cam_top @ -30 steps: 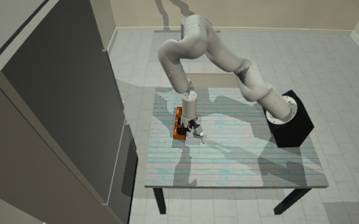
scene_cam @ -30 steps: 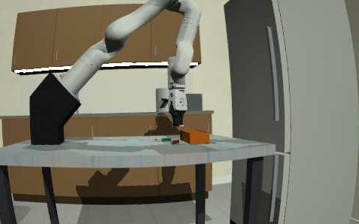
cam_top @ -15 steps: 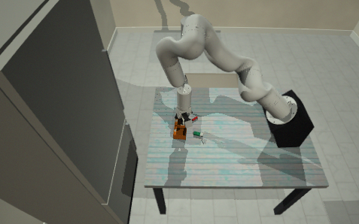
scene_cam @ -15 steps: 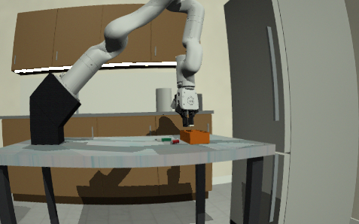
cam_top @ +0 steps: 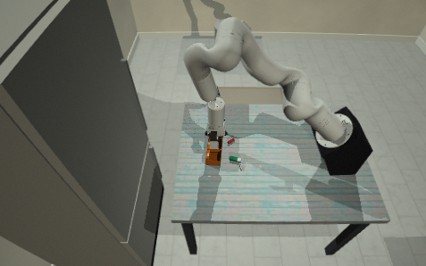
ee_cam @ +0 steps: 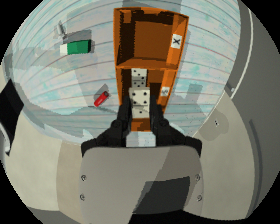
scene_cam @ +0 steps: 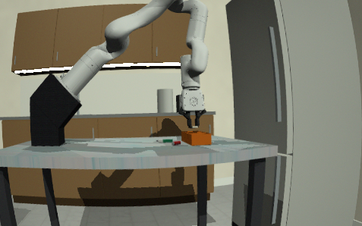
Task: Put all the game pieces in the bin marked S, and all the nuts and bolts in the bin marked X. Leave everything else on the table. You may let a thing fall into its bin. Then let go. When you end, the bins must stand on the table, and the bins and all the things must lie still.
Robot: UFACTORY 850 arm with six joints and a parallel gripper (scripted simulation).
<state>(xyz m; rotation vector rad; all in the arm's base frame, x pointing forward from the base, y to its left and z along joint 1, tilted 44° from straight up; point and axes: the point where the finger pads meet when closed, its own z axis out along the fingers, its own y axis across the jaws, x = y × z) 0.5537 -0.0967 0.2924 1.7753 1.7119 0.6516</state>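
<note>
My gripper is now 70 mm above the orange bin and 10 mm short of it. Round my hand: bolt: 140 mm behind, 130 mm to the left, 80 mm below; then red piece: 90 mm behind, 80 mm below, 50 mm to the right; then green piece: 120 mm behind, 90 mm to the left, 80 mm below.
</note>
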